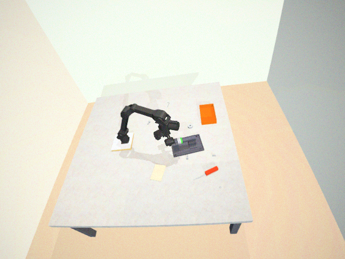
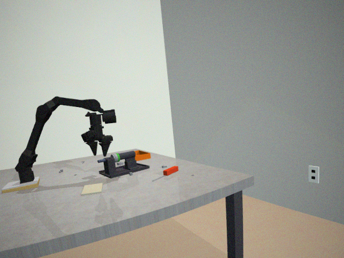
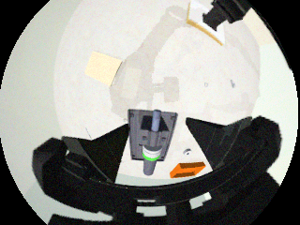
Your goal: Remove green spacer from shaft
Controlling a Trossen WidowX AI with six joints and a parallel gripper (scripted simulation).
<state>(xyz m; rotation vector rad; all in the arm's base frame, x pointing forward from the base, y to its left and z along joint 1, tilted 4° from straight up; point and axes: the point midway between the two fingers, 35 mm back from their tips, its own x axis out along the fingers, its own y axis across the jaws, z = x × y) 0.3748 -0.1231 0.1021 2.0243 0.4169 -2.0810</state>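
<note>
My gripper tip is 6 cm short of the blue-grey shaft, 1 cm to the right of it and 3 cm above it. The rest, counted from my gripper tip: beige card 9 cm behind, 19 cm to the right, 10 cm below; pale grey spacer 7 cm ahead, 1 cm to the left, 3 cm below; green spacer 9 cm ahead, 2 cm to the left, 3 cm below.
</note>
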